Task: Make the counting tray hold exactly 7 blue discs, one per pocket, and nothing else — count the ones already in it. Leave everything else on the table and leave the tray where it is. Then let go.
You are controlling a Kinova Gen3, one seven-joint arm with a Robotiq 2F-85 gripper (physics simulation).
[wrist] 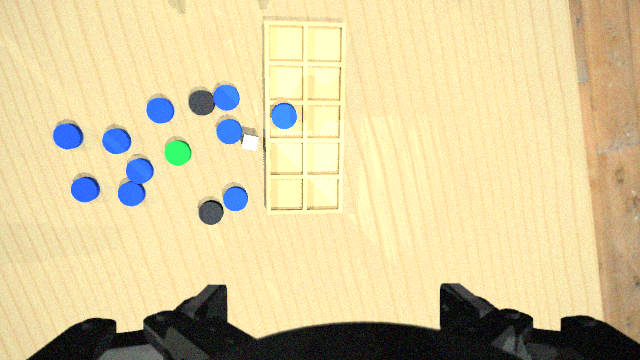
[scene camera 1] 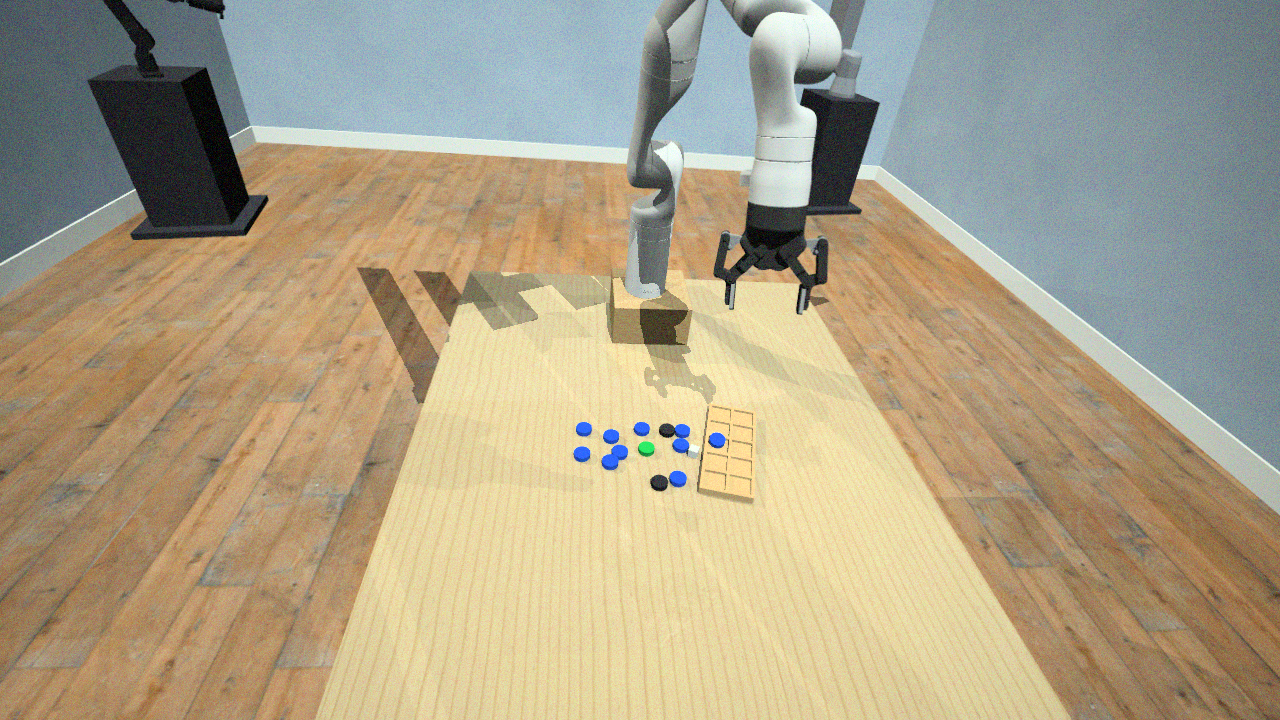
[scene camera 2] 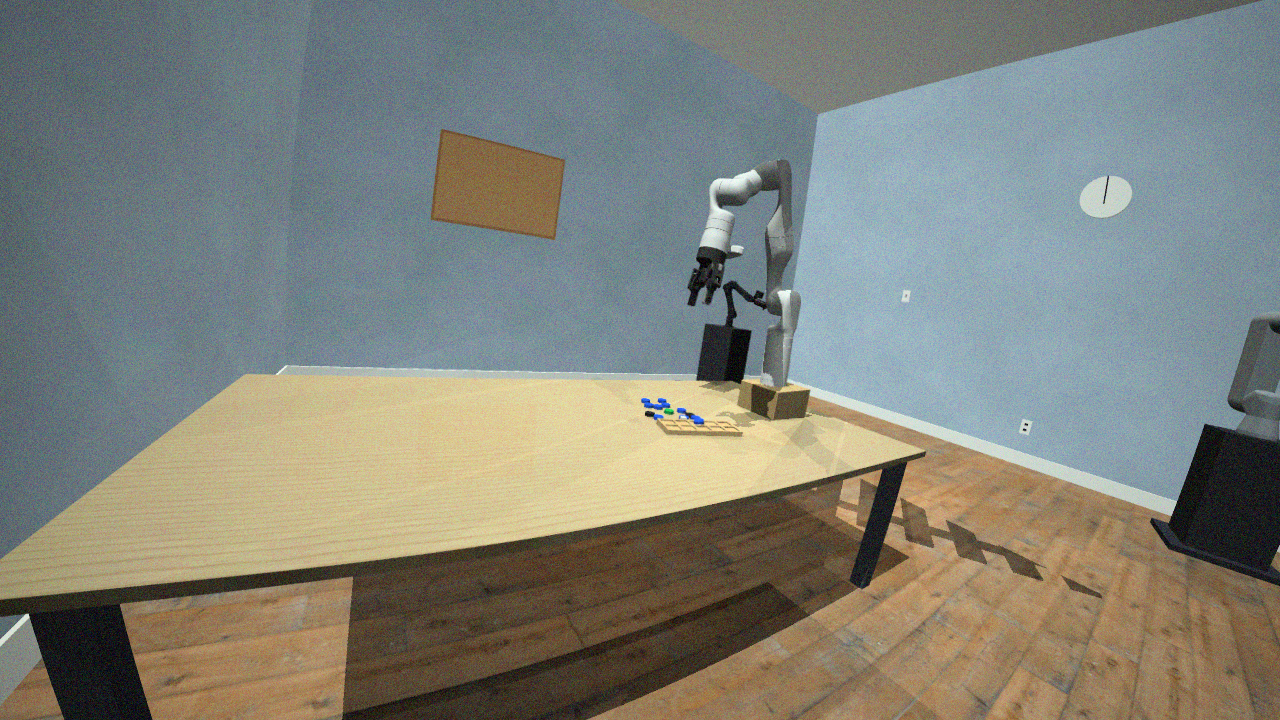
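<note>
The wooden counting tray [scene camera 1: 726,497] [scene camera 2: 702,434] [wrist: 305,212] has two columns of pockets. One blue disc [scene camera 1: 716,440] [wrist: 284,116] is in the left column's middle pocket in the wrist view; its other pockets are empty. Several blue discs lie on the table left of the tray, among them one [scene camera 1: 677,479] [wrist: 235,198] near a black disc [scene camera 1: 658,482] [wrist: 211,212], one [wrist: 226,97] touching another black disc [wrist: 201,102], and one [wrist: 229,131] beside a small white cube [scene camera 1: 693,451] [wrist: 250,142]. My gripper [scene camera 1: 766,310] [scene camera 2: 699,302] [wrist: 333,308] is open and empty, high above the table's far part, behind the tray.
A green disc [scene camera 1: 646,448] [wrist: 178,153] lies among the loose blue discs. Two blue discs [wrist: 140,171] [wrist: 131,193] touch each other. The arm's wooden base block [scene camera 1: 649,322] [scene camera 2: 774,399] stands at the table's far end. The table's right edge shows in the wrist view.
</note>
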